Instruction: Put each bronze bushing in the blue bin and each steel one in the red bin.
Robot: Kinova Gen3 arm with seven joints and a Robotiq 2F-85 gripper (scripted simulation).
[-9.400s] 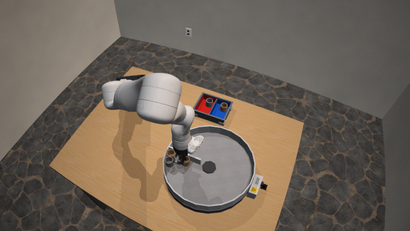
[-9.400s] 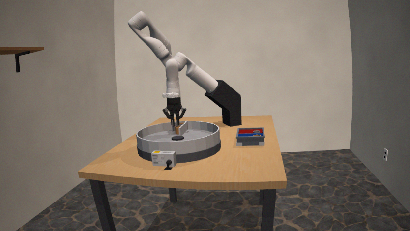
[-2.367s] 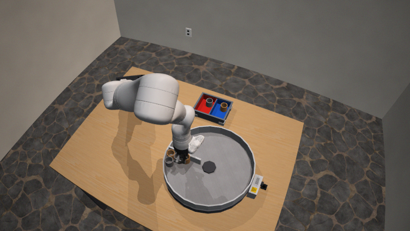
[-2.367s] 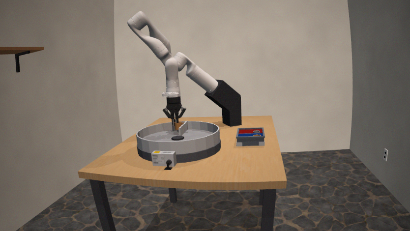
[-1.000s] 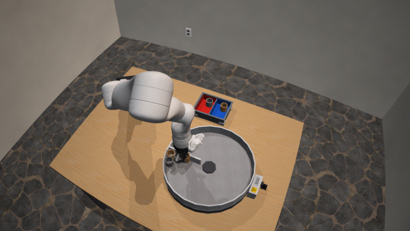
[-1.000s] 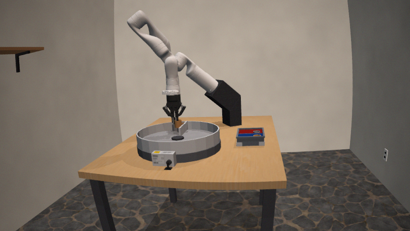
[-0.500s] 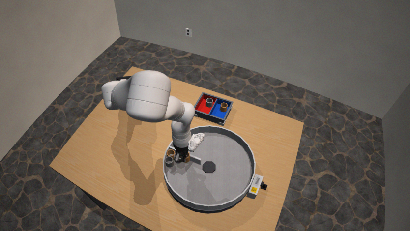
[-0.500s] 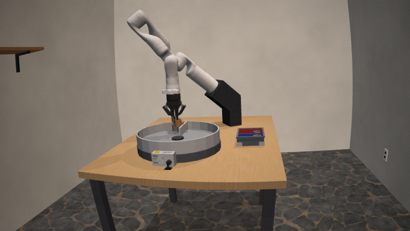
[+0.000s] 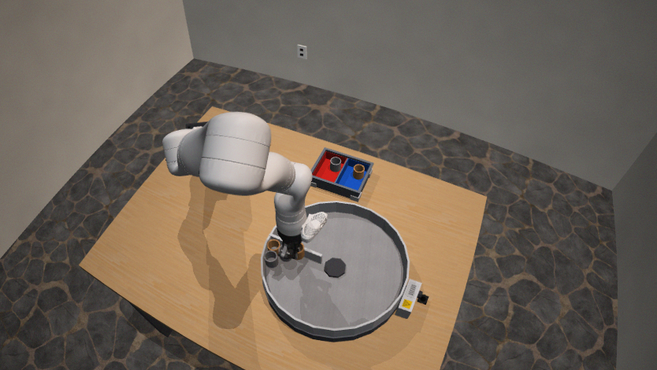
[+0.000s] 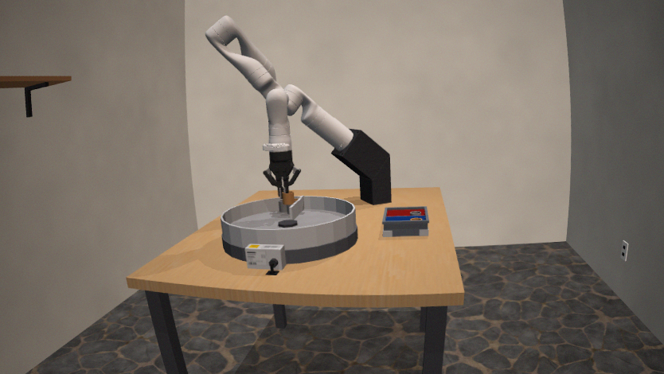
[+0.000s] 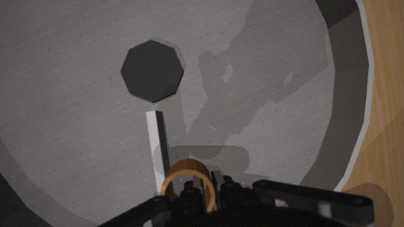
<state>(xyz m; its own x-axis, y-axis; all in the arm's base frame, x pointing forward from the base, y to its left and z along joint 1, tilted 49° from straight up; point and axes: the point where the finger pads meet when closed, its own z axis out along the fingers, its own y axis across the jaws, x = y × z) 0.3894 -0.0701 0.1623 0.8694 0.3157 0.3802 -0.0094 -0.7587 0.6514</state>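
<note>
The two-part bin is 20 mm behind my hand, 400 mm to the left of it and 110 mm below it. The rest, counted from my hand: turntable 110 mm ahead, 40 mm to the left, 80 mm below.
</note>
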